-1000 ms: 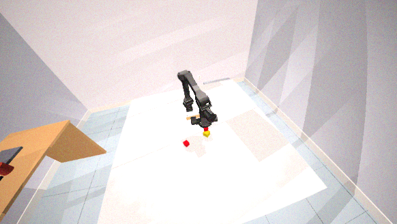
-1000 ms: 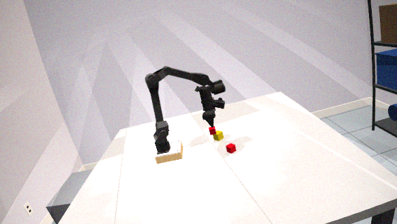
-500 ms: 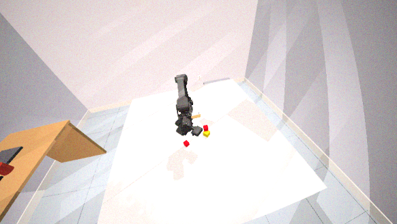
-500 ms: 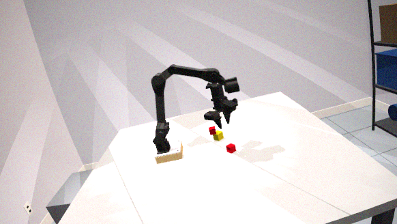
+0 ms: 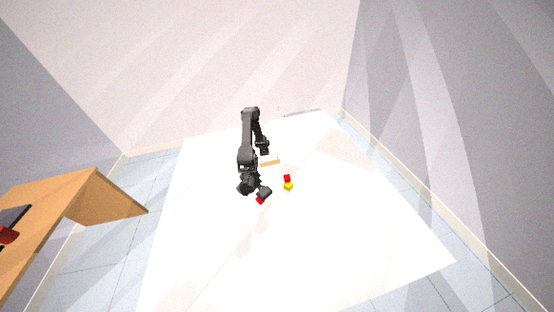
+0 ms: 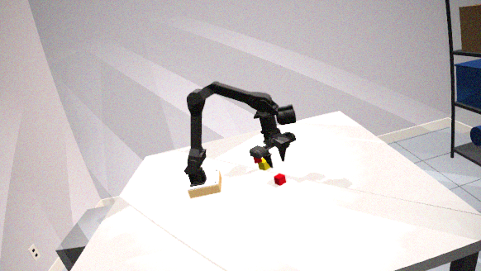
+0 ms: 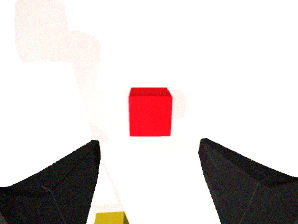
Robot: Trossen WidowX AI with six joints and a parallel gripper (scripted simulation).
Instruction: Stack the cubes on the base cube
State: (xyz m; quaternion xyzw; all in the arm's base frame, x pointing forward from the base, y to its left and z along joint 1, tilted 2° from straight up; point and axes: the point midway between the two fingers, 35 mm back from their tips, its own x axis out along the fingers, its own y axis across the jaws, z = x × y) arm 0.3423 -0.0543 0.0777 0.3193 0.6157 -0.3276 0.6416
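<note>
The red cube lies 170 mm to the left of my gripper tip, 90 mm behind it and 30 mm below it. The rest, counted from my gripper tip: yellow cube (170 mm to the left, 60 mm below, 60 mm behind).
</note>
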